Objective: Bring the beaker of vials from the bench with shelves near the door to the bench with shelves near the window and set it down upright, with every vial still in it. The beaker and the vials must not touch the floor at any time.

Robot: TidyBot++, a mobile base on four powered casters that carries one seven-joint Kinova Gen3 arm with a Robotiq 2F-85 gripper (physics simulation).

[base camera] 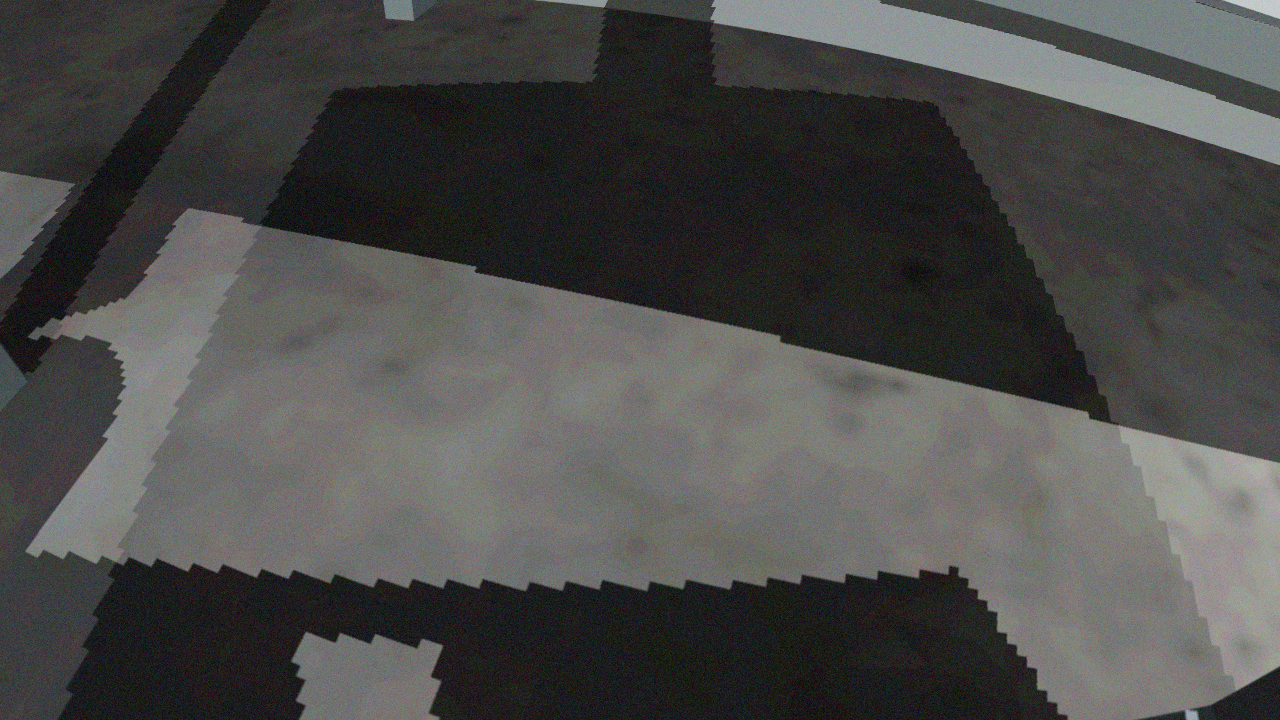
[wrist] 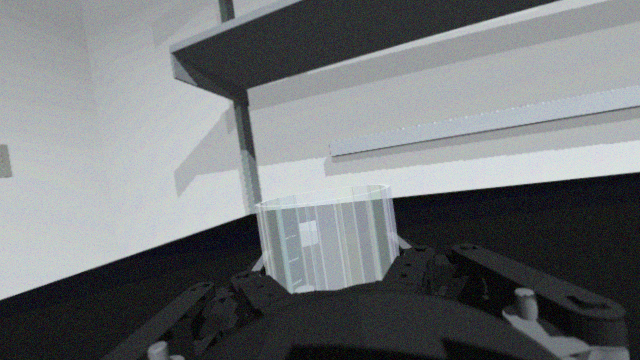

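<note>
The clear beaker [wrist: 345, 245] stands upright on the dark bench top [wrist: 550, 220] in the wrist view, with a small white label and graduation marks on its wall. A pale vial cap [wrist: 304, 288] shows low inside it; the other vials are hidden or too faint to tell. My gripper [wrist: 331, 255] is shut on the beaker, with one finger against each side. The fingertips are partly hidden by the beaker and the gripper's own body. Neither the beaker nor the gripper shows in the base camera view.
A shelf [wrist: 310, 50] overhangs behind the beaker, with its upright post [wrist: 247, 155] at the back left. A pale rail [wrist: 480, 124] runs along the wall behind. In the base camera view, the mottled floor [base camera: 626, 429] carries dark shadows and a bright strip of light.
</note>
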